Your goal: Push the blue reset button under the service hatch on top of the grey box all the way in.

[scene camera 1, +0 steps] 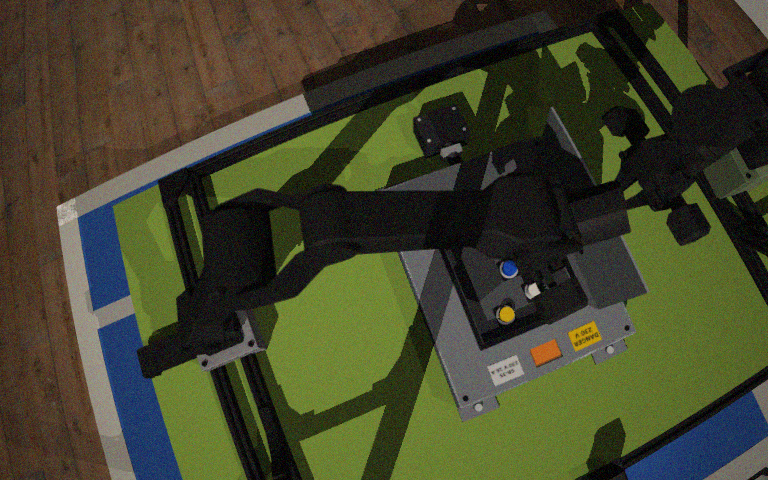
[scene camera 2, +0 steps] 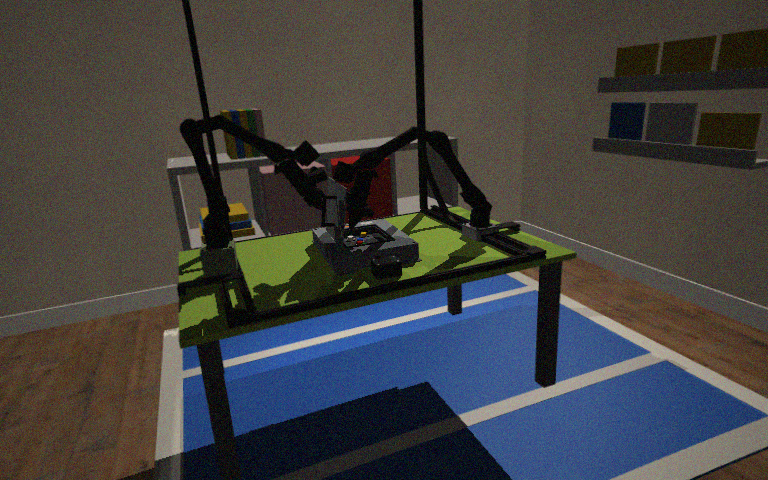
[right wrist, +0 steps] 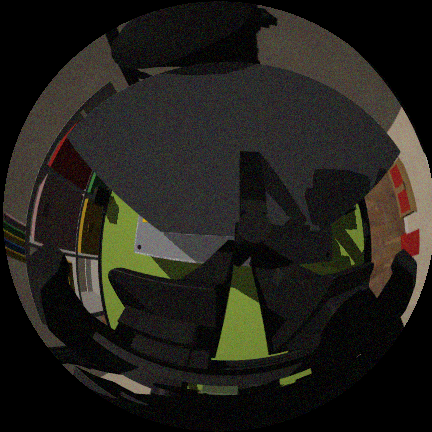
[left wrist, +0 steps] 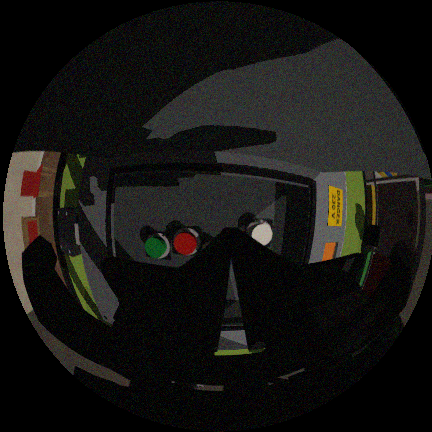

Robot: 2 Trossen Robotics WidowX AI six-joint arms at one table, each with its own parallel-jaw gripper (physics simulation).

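Note:
The grey box (scene camera 1: 438,333) (scene camera 2: 407,250) (left wrist: 322,205) (right wrist: 155,241) has its service hatch (scene camera 1: 608,274) (scene camera 2: 335,210) (left wrist: 310,110) (right wrist: 200,125) standing raised. The blue reset button (scene camera 1: 509,268) shows in its pale collar in the recess; how deep it sits cannot be told. In the left wrist view it does not show; the fingers cover part of the recess. My left gripper (left wrist: 230,233) is shut and empty, pointing into the opening; its tips are hard to make out in the scene views. My right gripper (right wrist: 241,245) is shut on the hatch's dark handle, on the hatch's outer side.
The recess also holds a yellow button (scene camera 1: 505,314), a white button (scene camera 1: 532,290) (left wrist: 261,233), a red button (left wrist: 185,243) and a green button (left wrist: 156,247). The recess has a raised black rim. A black unit (scene camera 1: 441,127) (scene camera 2: 386,266) stands beside the box. My left arm crosses above the box.

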